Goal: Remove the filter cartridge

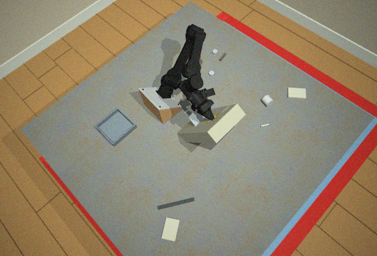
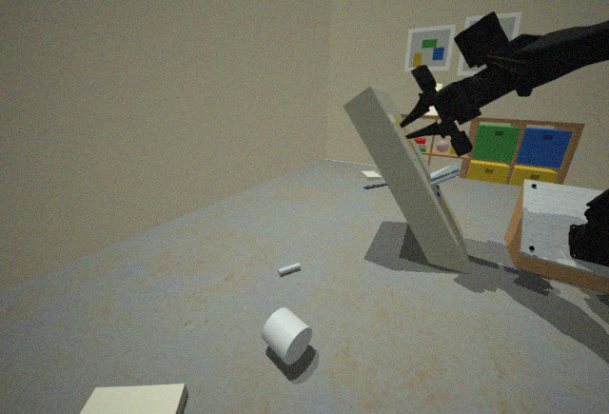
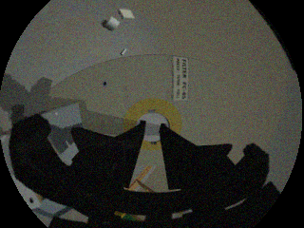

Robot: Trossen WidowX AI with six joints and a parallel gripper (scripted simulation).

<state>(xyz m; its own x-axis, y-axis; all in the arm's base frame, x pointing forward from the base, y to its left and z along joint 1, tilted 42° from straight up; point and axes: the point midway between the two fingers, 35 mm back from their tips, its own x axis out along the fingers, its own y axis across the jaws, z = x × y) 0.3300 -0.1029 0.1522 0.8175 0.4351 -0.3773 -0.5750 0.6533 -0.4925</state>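
My gripper tip is 1 cm short of the round filter cartridge and 1 cm above it. From my gripper tip the other things lie so: grey-blue tray (40 cm behind, 32 cm to the right, 22 cm below); cream service panel (4 cm behind, 8 cm below).
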